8 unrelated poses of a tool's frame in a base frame.
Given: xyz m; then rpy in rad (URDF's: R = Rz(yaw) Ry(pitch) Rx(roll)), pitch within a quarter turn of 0, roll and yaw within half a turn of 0.
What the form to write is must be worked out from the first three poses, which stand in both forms.
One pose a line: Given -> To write
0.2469 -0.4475 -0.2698 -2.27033 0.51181 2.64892 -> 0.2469 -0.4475 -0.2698 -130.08 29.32 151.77
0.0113 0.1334 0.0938 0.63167 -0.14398 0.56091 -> 0.0113 0.1334 0.0938 36.19 -8.25 32.14
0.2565 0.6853 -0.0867 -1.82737 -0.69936 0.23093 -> 0.2565 0.6853 -0.0867 -104.70 -40.07 13.23
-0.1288 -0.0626 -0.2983 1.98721 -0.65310 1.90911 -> -0.1288 -0.0626 -0.2983 113.86 -37.42 109.38
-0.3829 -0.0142 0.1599 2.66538 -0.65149 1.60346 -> -0.3829 -0.0142 0.1599 152.72 -37.33 91.87
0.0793 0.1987 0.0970 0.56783 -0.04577 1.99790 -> 0.0793 0.1987 0.0970 32.53 -2.62 114.47
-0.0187 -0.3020 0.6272 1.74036 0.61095 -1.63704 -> -0.0187 -0.3020 0.6272 99.72 35.00 -93.80
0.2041 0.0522 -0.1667 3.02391 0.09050 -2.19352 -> 0.2041 0.0522 -0.1667 173.26 5.19 -125.68
